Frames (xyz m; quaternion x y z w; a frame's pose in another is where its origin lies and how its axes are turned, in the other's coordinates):
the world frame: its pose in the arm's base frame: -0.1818 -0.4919 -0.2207 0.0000 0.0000 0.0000 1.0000
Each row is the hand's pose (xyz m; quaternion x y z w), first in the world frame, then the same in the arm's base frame.
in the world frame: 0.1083 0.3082 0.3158 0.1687 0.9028 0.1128 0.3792
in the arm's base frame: -0.0735 -0.1837 0.0951 0.1687 0.9028 0.1128 0.3792
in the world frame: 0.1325 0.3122 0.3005 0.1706 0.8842 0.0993 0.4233
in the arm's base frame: -0.0493 -0.1797 0.0798 0.1706 0.8842 0.0993 0.4233
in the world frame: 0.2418 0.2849 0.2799 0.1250 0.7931 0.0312 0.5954
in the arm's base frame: 0.0600 -0.2070 0.0592 0.1250 0.7931 0.0312 0.5954
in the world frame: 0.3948 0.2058 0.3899 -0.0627 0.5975 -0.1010 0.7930
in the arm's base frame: 0.2130 -0.2861 0.1692 -0.0627 0.5975 -0.1010 0.7930
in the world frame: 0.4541 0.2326 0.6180 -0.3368 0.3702 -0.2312 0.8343
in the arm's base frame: 0.2723 -0.2593 0.3973 -0.3368 0.3702 -0.2312 0.8343
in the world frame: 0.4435 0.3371 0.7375 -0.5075 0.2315 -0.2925 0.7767
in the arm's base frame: 0.2617 -0.1548 0.5168 -0.5075 0.2315 -0.2925 0.7767
